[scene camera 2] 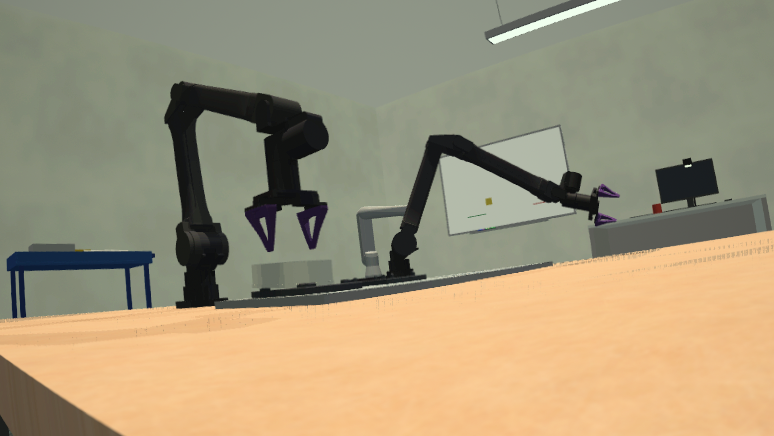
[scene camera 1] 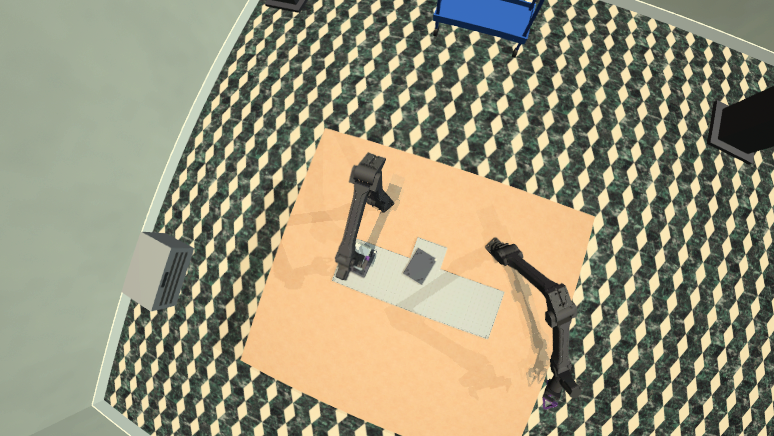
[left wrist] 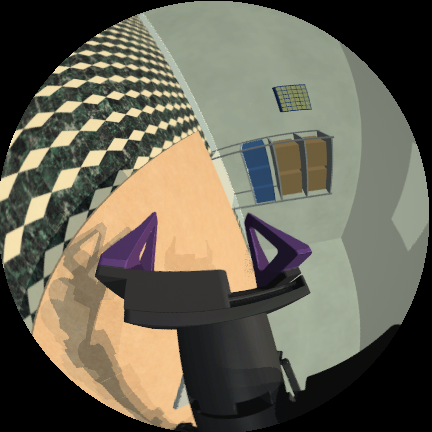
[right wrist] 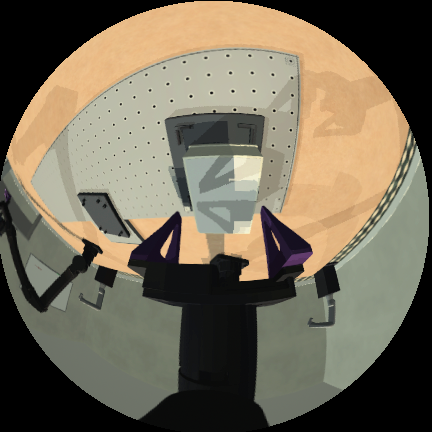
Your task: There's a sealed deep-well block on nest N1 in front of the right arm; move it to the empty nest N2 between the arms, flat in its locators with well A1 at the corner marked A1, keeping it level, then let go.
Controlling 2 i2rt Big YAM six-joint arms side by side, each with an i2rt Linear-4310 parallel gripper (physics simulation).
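Pixels of known places: left gripper, fingertip midpoint: (scene camera 2: pixel 618 208) (scene camera 1: pixel 546 402) (left wrist: pixel 202 216); right gripper, fingertip midpoint: (scene camera 2: pixel 292 250) (scene camera 1: pixel 358 257) (right wrist: pixel 219 211); left arm's base, link origin: (scene camera 1: pixel 497 249) (right wrist: pixel 92 244); right arm's base, link origin: (scene camera 2: pixel 202 306) (scene camera 1: pixel 382 200) (right wrist: pixel 228 261).
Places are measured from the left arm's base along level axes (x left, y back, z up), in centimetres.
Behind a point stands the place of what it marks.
Observation:
The sealed deep-well block (right wrist: pixel 225 190) {x -48.0, y -60.5, z 6.9 cm} (scene camera 2: pixel 292 273) {x -49.8, y -65.8, z 4.8 cm} is a pale, grey-white box. It sits on the dark nest N1 (right wrist: pixel 215 126) {x -44.4, y -66.0, z 2.5 cm}, below the right arm. The dark nest N2 (scene camera 1: pixel 420 265) {x -22.5, y -37.2, z 2.5 cm} (right wrist: pixel 104 214) {x -23.8, y -39.8, z 2.5 cm} holds no block and has small raised locators. The A1 markings are too small to read. My right gripper (right wrist: pixel 219 211) {x -48.0, y -59.0, z 9.0 cm} (scene camera 2: pixel 291 249) {x -48.0, y -59.0, z 9.0 cm} is open, pointing down, with its purple fingertips above the block and apart from it. In scene camera 1 the right arm hides much of the block. My left gripper (left wrist: pixel 202 216) {x 69.2, y -36.6, z 15.9 cm} (scene camera 2: pixel 617 206) {x 69.2, y -36.6, z 15.9 cm} (scene camera 1: pixel 549 402) {x 69.2, y -36.6, z 15.9 cm} is open and empty, far from both nests.
Both nests stand on a pale perforated baseplate (scene camera 1: pixel 454 303) {x 5.3, y -37.5, z 1.3 cm} (right wrist: pixel 125 150) {x -31.8, y -58.6, z 1.3 cm} on the orange table (scene camera 1: pixel 335 346) {x -19.7, y -104.8, z 0.0 cm}. The left arm (scene camera 1: pixel 560 308) {x 19.8, y -9.0, z 47.8 cm} reaches past the table's edge at the right of scene camera 1. A blue cart (scene camera 1: pixel 482 20) stands on the floor beyond the table.

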